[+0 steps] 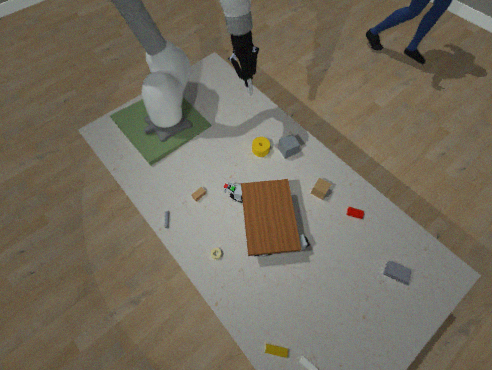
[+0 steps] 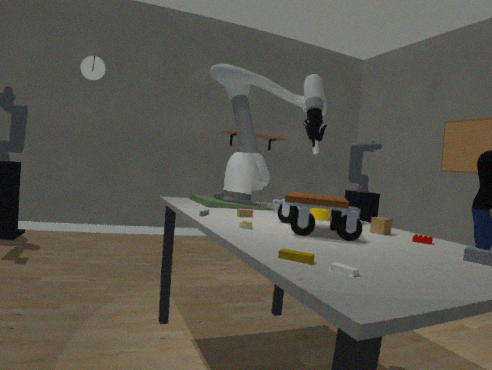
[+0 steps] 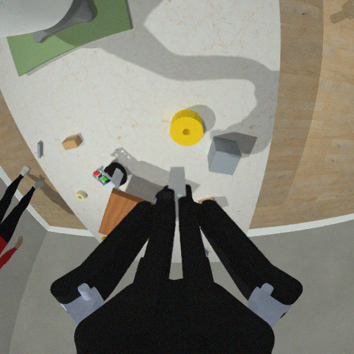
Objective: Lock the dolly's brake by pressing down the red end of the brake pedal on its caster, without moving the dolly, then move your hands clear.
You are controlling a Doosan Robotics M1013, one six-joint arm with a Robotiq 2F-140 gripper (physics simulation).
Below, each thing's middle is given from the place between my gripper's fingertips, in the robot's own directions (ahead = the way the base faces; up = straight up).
Scene:
My hand is 90 mm short of the yellow cylinder (image 3: 186, 126) and 280 mm above it. The rest, counted from my hand: dolly (image 1: 270, 223): 380 mm ahead, 220 mm to the right, 250 mm below.

